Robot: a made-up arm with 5 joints. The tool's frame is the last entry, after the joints. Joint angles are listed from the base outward.
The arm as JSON. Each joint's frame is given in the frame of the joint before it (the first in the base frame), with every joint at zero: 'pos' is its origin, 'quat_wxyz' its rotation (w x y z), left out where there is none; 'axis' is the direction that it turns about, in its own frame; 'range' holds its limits. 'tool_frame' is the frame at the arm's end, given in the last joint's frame.
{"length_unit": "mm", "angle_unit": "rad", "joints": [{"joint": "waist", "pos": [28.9, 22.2, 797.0], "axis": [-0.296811, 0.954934, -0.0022], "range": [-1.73, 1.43]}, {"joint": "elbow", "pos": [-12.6, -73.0, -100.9], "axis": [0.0, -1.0, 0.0], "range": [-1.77, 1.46]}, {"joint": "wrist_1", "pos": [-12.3, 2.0, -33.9], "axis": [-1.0, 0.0, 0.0], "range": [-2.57, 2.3]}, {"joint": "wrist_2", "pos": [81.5, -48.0, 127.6], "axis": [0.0, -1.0, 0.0], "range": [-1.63, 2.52]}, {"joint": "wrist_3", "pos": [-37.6, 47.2, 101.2], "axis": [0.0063, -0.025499, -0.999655], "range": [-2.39, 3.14]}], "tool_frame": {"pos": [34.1, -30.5, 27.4], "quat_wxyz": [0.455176, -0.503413, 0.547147, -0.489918]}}
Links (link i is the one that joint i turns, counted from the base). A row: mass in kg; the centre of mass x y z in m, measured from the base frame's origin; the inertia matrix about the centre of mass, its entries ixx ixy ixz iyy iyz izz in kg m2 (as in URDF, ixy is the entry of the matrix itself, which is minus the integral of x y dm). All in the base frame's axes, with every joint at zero. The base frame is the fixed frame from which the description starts. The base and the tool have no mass.
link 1: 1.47; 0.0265 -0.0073 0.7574; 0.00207 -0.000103 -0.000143 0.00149 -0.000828 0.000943
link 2: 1.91; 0.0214 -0.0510 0.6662; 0.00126 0 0 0.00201 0 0.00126
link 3: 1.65; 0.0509 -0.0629 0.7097; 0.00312 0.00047 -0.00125 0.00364 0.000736 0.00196
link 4: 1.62; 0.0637 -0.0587 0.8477; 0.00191 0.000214 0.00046 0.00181 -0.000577 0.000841
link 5: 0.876; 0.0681 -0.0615 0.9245; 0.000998 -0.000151 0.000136 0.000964 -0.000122 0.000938
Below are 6 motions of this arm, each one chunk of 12 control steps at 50 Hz.
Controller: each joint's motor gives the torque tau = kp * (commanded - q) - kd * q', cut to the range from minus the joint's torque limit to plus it. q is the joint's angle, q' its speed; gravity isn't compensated. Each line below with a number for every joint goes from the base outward.
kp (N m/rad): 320 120 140 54 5.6
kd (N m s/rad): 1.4 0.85 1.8 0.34 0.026
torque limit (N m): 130 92 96 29 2.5
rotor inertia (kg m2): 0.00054 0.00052 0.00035 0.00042 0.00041
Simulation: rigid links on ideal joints. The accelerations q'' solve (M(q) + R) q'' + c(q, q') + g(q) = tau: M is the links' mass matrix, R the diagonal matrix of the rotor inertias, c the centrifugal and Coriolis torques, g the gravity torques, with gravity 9.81 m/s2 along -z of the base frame. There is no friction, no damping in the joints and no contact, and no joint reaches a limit. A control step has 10 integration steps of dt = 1/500 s. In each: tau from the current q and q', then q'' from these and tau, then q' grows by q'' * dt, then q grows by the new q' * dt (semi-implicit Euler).
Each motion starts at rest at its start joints. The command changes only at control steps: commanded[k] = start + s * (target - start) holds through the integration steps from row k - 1 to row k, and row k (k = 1, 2, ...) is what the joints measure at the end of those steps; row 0 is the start. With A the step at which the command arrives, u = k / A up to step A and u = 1 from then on. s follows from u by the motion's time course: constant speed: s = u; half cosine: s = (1 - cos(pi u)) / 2; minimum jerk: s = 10 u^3 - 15 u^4 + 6 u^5; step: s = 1 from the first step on.
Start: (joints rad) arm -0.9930 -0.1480 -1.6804 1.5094 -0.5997
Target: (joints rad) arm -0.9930 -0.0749 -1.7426 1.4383 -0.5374
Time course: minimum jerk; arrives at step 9
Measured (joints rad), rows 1 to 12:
1: -0.9861 -0.1512 -1.6903 1.5050 -0.5915
2: -0.9743 -0.1598 -1.7020 1.4922 -0.5614
3: -0.9633 -0.1599 -1.7099 1.4745 -0.5419
4: -0.9593 -0.1500 -1.7170 1.4555 -0.5509
5: -0.9633 -0.1318 -1.7263 1.4391 -0.5657
6: -0.9722 -0.1104 -1.7383 1.4276 -0.5542
7: -0.9813 -0.0925 -1.7513 1.4212 -0.5146
8: -0.9868 -0.0829 -1.7617 1.4194 -0.4763
9: -0.9869 -0.0823 -1.7662 1.4216 -0.4676
10: -0.9814 -0.0873 -1.7645 1.4251 -0.4903
11: -0.9732 -0.0947 -1.7592 1.4261 -0.5227
12: -0.9663 -0.1011 -1.7539 1.4235 -0.5422

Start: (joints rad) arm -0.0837 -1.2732 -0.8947 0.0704 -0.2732
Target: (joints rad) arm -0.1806 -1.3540 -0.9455 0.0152 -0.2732
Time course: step
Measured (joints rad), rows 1 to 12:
1: -0.1718 -1.3588 -0.9389 0.0986 -0.2860
2: -0.2228 -1.3390 -0.9773 -0.0314 -0.2243
3: -0.2124 -1.3722 -0.9627 -0.0950 -0.2411
4: -0.1745 -1.4021 -0.9384 -0.0934 -0.3299
5: -0.1632 -1.4021 -0.9466 -0.0607 -0.3591
6: -0.1762 -1.3769 -0.9707 -0.0234 -0.2793
7: -0.1865 -1.3549 -0.9809 0.0105 -0.1881
8: -0.1839 -1.3497 -0.9742 0.0263 -0.1847
9: -0.1790 -1.3564 -0.9636 0.0161 -0.2570
10: -0.1809 -1.3666 -0.9571 -0.0133 -0.3189
11: -0.1866 -1.3746 -0.9533 -0.0422 -0.3179
12: -0.1887 -1.3780 -0.9507 -0.0527 -0.2818

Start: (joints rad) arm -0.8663 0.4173 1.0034 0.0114 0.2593
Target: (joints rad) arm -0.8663 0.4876 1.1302 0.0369 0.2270
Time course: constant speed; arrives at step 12
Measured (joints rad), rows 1 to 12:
1: -0.8567 0.4235 1.0070 0.0235 0.2628
2: -0.8498 0.4346 1.0174 0.0507 0.2690
3: -0.8547 0.4495 1.0328 0.0735 0.2809
4: -0.8592 0.4612 1.0484 0.0825 0.2999
5: -0.8568 0.4642 1.0608 0.0800 0.3063
6: -0.8536 0.4625 1.0707 0.0704 0.2825
7: -0.8540 0.4626 1.0804 0.0592 0.2445
8: -0.8555 0.4659 1.0914 0.0532 0.2252
9: -0.8553 0.4718 1.1033 0.0565 0.2337
10: -0.8543 0.4800 1.1148 0.0675 0.2521
11: -0.8540 0.4893 1.1250 0.0802 0.2625
12: -0.8542 0.4975 1.1339 0.0881 0.2631

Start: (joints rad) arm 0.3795 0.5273 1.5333 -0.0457 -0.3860
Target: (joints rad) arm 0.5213 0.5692 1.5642 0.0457 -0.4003
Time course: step
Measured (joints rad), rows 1 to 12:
1: 0.4798 0.6075 1.5572 -0.0842 -0.3638
2: 0.5451 0.5483 1.5713 -0.0139 -0.3708
3: 0.5460 0.5272 1.6117 0.1418 -0.4847
4: 0.5441 0.5225 1.6459 0.1934 -0.5493
5: 0.5448 0.5197 1.6583 0.1235 -0.5381
6: 0.5252 0.5337 1.6533 0.0407 -0.4993
7: 0.4956 0.5587 1.6373 -0.0086 -0.4592
8: 0.4844 0.5750 1.6122 -0.0337 -0.4159
9: 0.4954 0.5758 1.5859 -0.0226 -0.3844
10: 0.5131 0.5670 1.5712 0.0288 -0.3806
11: 0.5267 0.5561 1.5739 0.0851 -0.3957
12: 0.5324 0.5470 1.5895 0.1077 -0.4182

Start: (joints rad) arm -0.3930 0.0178 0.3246 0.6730 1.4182
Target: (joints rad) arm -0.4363 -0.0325 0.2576 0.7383 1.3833
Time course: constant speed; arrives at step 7
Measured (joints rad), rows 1 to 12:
1: -0.3964 0.0089 0.3233 0.6961 1.4179
2: -0.4050 -0.0009 0.3169 0.7317 1.4271
3: -0.4146 -0.0004 0.3043 0.7541 1.4456
4: -0.4222 0.0040 0.2893 0.7652 1.4567
5: -0.4283 0.0009 0.2760 0.7747 1.4497
6: -0.4336 -0.0111 0.2655 0.7830 1.4316
7: -0.4382 -0.0260 0.2568 0.7862 1.4145
8: -0.4369 -0.0330 0.2514 0.7809 1.4064
9: -0.4329 -0.0321 0.2510 0.7715 1.4049
10: -0.4332 -0.0307 0.2545 0.7670 1.4040
11: -0.4356 -0.0300 0.2586 0.7707 1.4051
12: -0.4361 -0.0275 0.2608 0.7780 1.4126

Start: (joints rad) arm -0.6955 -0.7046 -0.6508 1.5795 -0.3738
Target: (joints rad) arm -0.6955 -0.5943 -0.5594 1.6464 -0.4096
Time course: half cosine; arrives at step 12
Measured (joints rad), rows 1 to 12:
1: -0.6910 -0.7047 -0.6595 1.5912 -0.3700
2: -0.6837 -0.7018 -0.6673 1.6118 -0.3421
3: -0.6826 -0.6924 -0.6655 1.6253 -0.3137
4: -0.6879 -0.6778 -0.6552 1.6291 -0.3161
5: -0.6922 -0.6620 -0.6397 1.6306 -0.3461
6: -0.6909 -0.6480 -0.6236 1.6363 -0.3782
7: -0.6872 -0.6357 -0.6105 1.6461 -0.3919
8: -0.6860 -0.6235 -0.6006 1.6565 -0.3850
9: -0.6881 -0.6110 -0.5922 1.6653 -0.3707
10: -0.6904 -0.6006 -0.5846 1.6725 -0.3648
11: -0.6906 -0.5950 -0.5788 1.6774 -0.3724
12: -0.6893 -0.5947 -0.5760 1.6784 -0.3855

